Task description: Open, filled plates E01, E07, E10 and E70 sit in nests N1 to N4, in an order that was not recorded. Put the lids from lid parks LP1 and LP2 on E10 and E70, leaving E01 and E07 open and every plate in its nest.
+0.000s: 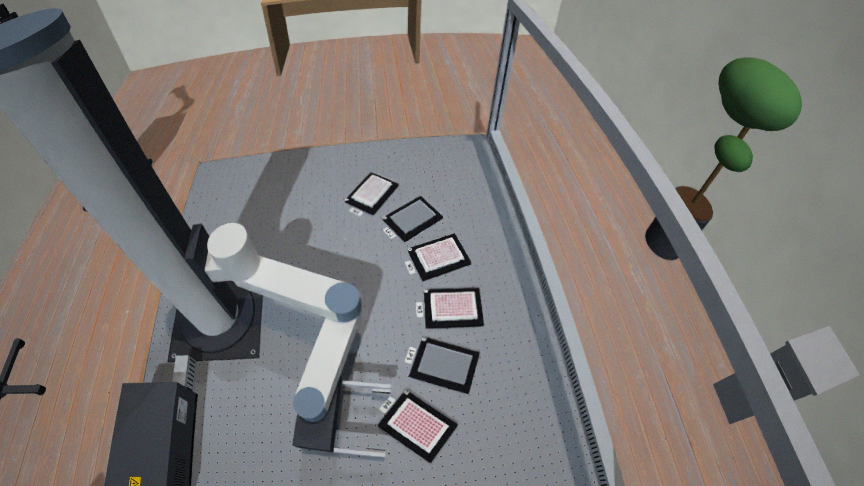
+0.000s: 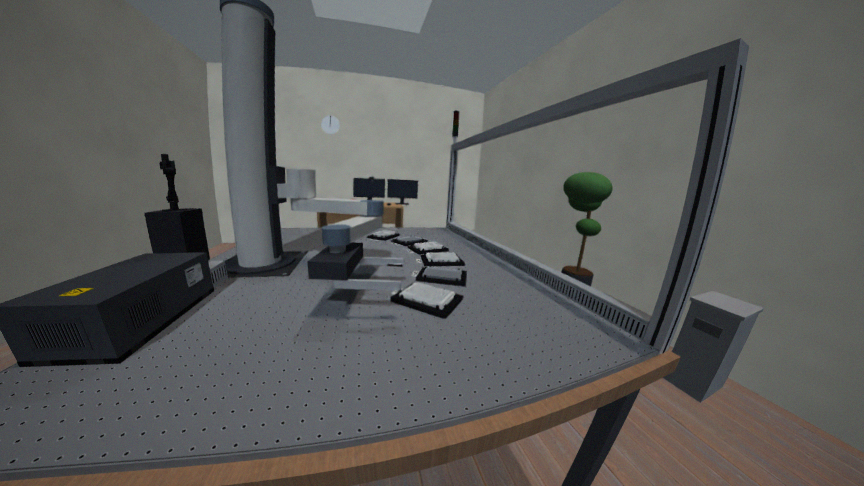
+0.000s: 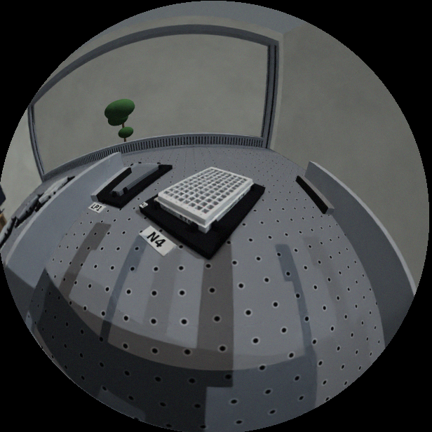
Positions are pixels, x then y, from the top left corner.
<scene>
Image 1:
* my gripper: 388, 420
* lid park LP1: 414, 373
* nest N2: 424, 276
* nest N3: 430, 324
</scene>
